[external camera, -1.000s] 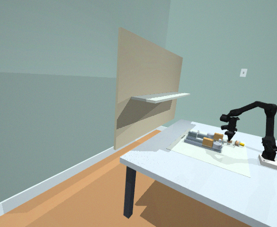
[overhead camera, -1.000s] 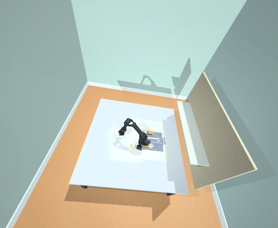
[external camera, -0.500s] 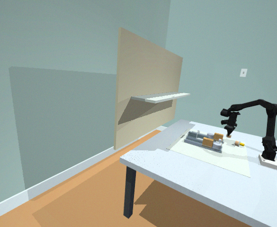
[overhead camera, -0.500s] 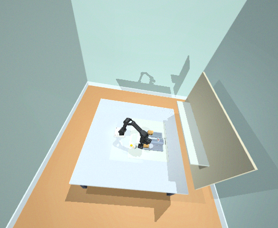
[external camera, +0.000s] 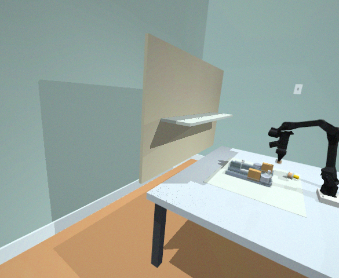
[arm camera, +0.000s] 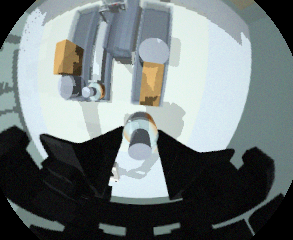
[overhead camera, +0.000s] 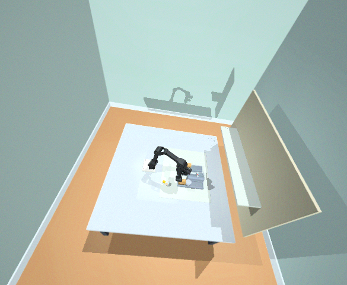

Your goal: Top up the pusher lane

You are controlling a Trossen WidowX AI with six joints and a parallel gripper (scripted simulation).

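The grey pusher rack is 21 cm ahead of my gripper tip, 10 cm below it and 5 cm to the left of it. The rest, counted from my gripper tip: white shelf: 56 cm ahead, 24 cm above, 3 cm to the left.
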